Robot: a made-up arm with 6 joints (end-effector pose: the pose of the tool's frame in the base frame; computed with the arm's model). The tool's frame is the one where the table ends. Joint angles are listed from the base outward.
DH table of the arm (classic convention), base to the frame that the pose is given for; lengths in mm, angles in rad. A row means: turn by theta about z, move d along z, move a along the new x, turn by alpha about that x. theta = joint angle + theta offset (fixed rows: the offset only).
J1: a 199  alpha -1.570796  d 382  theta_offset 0
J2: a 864  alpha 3.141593  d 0  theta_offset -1.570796
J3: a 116  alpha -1.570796  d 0  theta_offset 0
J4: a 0  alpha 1.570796  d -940  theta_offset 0
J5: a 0  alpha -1.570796  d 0  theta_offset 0
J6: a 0  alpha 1.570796  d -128  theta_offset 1.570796
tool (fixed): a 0  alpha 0  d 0  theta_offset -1.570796
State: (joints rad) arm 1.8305 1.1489 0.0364 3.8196 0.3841 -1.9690
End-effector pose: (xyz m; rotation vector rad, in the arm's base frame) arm -0.3628 1.4827 -0.1788 2.2369 0.6524 -1.7500
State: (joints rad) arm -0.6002 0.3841 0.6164 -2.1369 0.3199 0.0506
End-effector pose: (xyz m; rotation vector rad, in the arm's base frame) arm 1.2467 -0.8945 1.5193 1.9436 -0.9384 -0.4529
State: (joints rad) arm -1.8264 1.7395 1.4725 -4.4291 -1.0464 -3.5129
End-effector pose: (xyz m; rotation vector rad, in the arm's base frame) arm -0.6233 -1.9643 0.1138 0.2273 -2.0159 -1.9876
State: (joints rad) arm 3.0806 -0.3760 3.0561 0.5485 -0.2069 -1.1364
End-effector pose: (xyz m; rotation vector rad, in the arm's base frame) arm 1.1109 -0.0541 0.7909 -2.5306 -0.0146 0.1613
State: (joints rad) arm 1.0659 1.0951 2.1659 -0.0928 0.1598 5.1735
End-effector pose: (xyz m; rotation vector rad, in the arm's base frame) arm 0.6589 1.1883 1.7788 1.6182 -0.4435 1.5517
